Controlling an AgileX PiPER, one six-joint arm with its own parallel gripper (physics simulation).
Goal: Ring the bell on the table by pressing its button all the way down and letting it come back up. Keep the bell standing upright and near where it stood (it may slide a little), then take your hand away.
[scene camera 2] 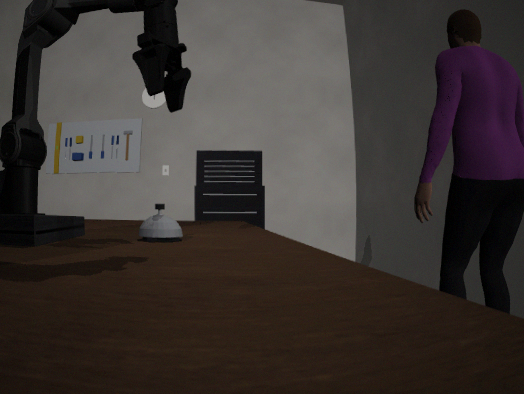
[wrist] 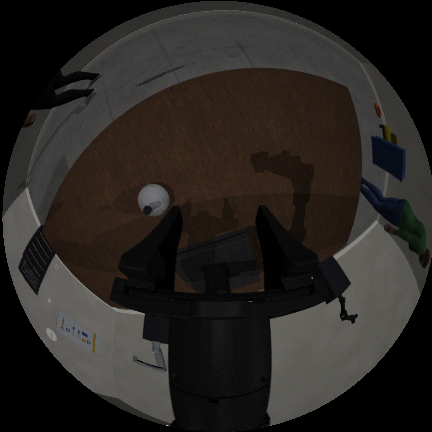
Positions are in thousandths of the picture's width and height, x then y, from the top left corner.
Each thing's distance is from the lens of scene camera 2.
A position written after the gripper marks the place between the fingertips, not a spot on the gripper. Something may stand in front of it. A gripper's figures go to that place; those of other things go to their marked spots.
gripper (scene camera 2: 318,260): 59 cm
silver dome bell (scene camera 2: 304,580): 69 cm
